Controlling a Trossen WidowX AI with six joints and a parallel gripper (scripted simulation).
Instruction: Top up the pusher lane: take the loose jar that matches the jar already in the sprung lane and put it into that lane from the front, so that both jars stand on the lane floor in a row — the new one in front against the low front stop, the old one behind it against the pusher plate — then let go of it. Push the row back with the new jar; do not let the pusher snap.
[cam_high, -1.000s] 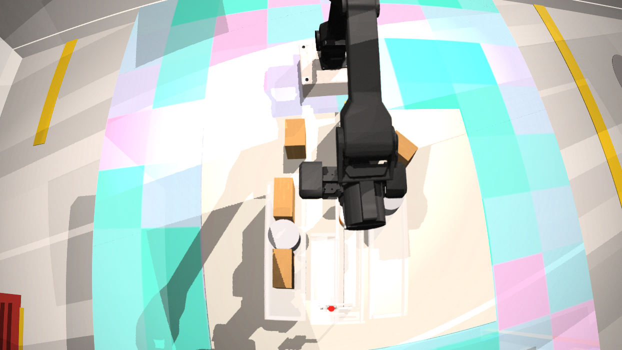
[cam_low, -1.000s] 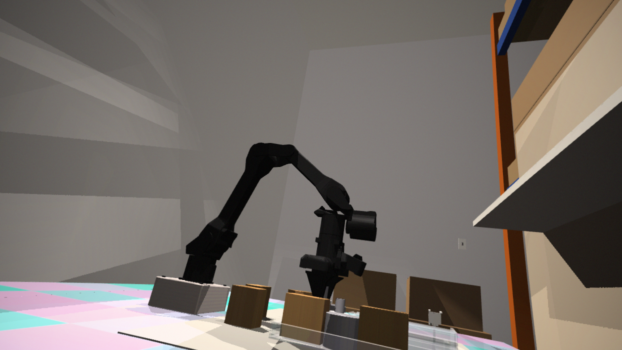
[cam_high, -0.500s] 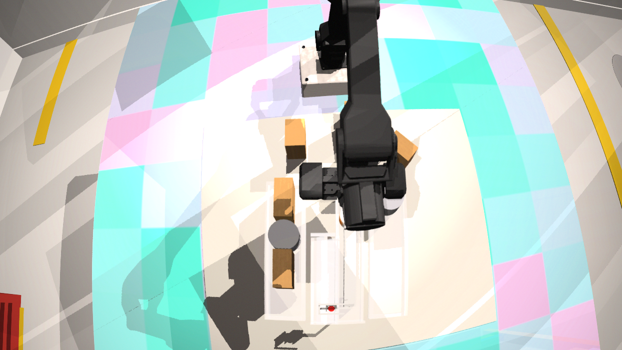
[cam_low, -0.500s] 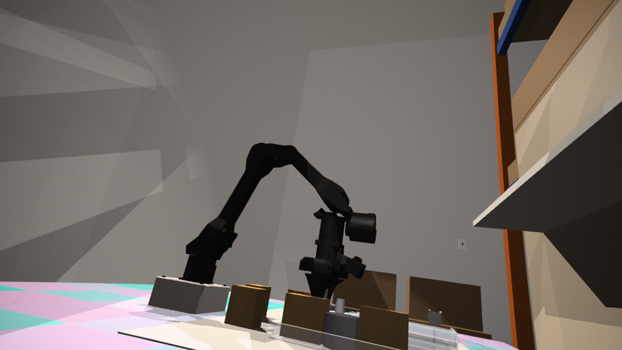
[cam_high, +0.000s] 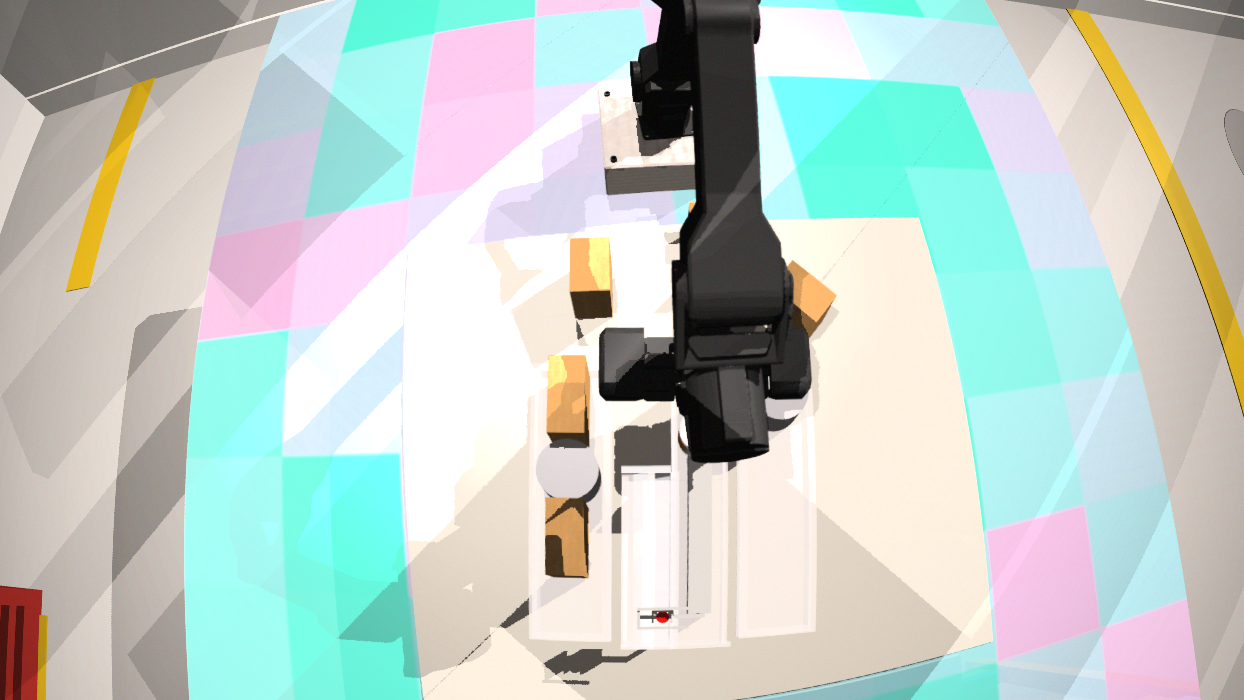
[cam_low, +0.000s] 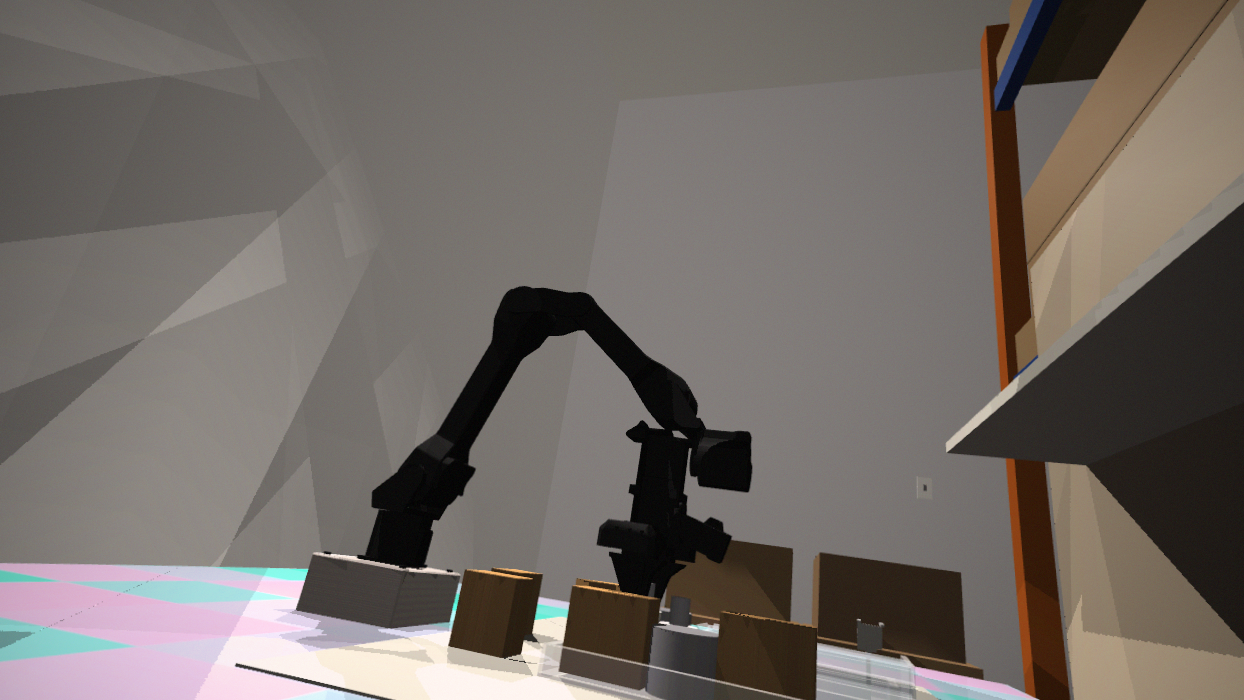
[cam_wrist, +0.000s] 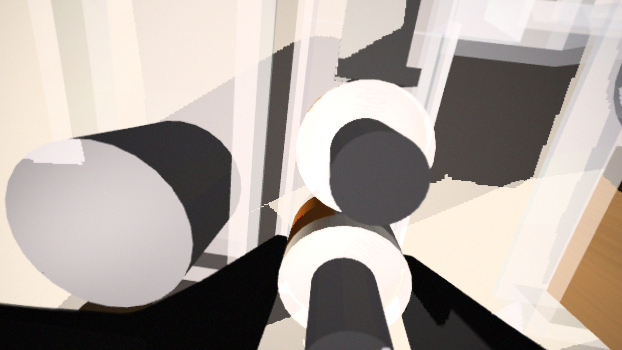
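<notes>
Right now my gripper tip is 14 cm short of the clear sprung lane, 5 cm to the left of it and 2 cm above it. From my gripper tip the other things lie so: red mark 22 cm ahead, 7 cm to the right, 3 cm above.
</notes>
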